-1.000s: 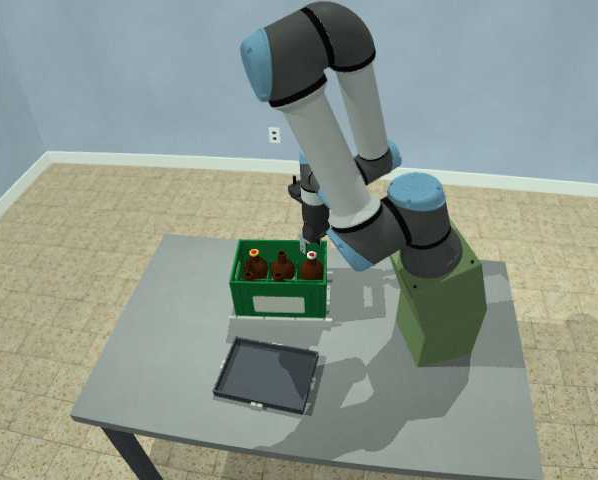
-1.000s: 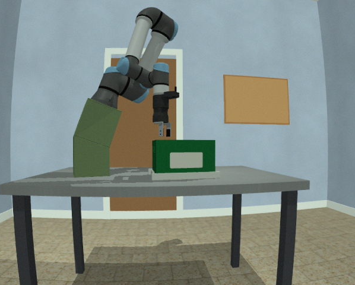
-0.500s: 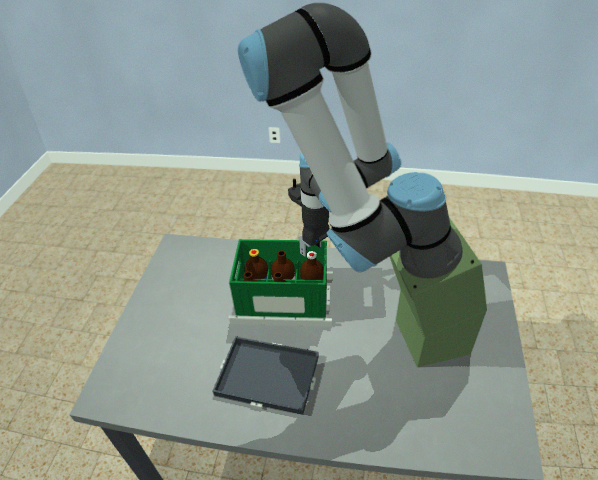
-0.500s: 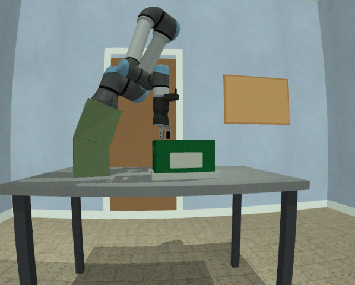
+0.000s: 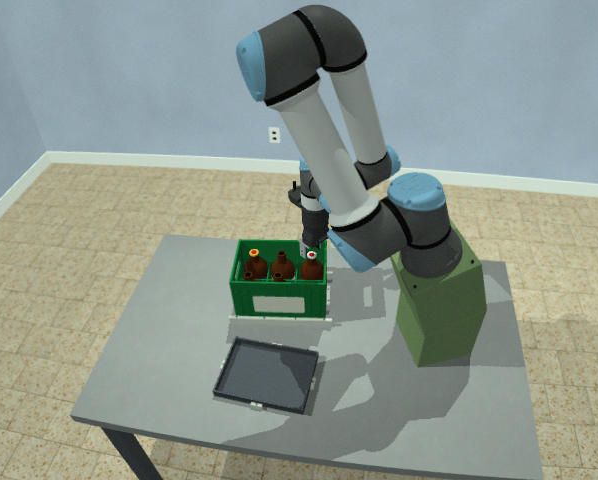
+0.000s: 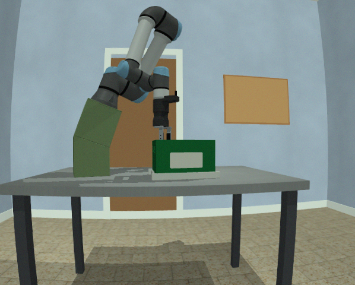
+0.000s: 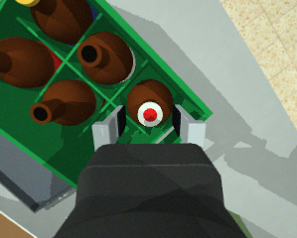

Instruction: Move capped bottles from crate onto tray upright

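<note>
Right now the green crate is 11 cm below my hand, 9 cm ahead of it and 5 cm to the left of it. Also, from my hand: dark grey tray (33 cm to the left, 18 cm below, 9 cm ahead).
</note>
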